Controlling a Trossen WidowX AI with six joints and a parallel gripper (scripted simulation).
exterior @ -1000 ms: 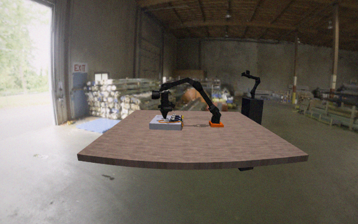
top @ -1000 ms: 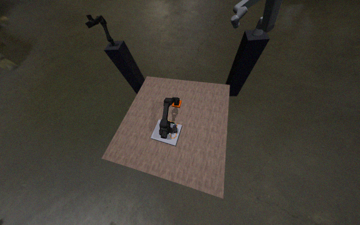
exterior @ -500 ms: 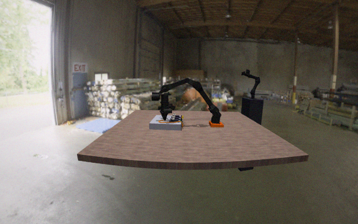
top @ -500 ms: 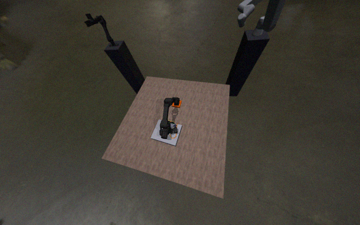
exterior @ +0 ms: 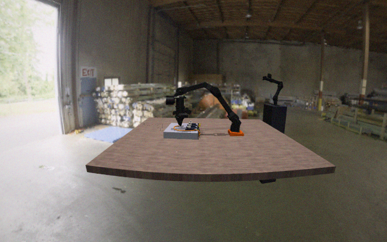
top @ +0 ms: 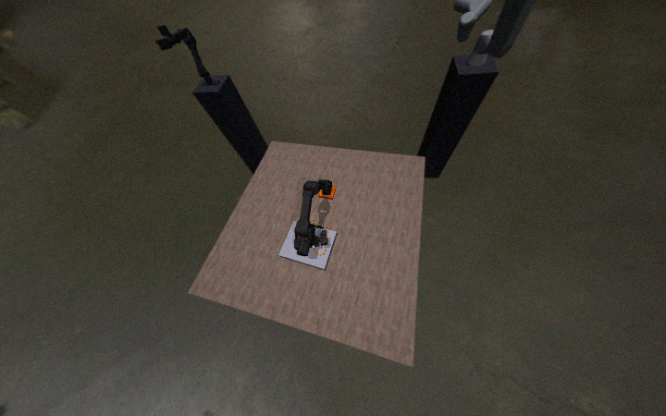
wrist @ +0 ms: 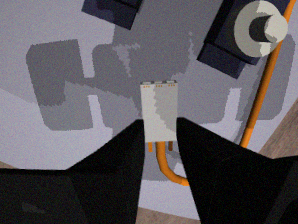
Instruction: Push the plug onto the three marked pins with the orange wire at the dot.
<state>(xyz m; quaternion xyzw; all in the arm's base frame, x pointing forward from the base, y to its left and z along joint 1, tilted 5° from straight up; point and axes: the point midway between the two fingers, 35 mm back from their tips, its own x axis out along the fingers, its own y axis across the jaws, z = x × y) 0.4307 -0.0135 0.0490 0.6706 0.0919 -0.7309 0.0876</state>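
The red marked band is 14 cm behind my gripper tip and 1 cm to the right of it. Also, from my gripper tip: grey printed holder 6 cm to the right, 5 cm below, 2 cm ahead.
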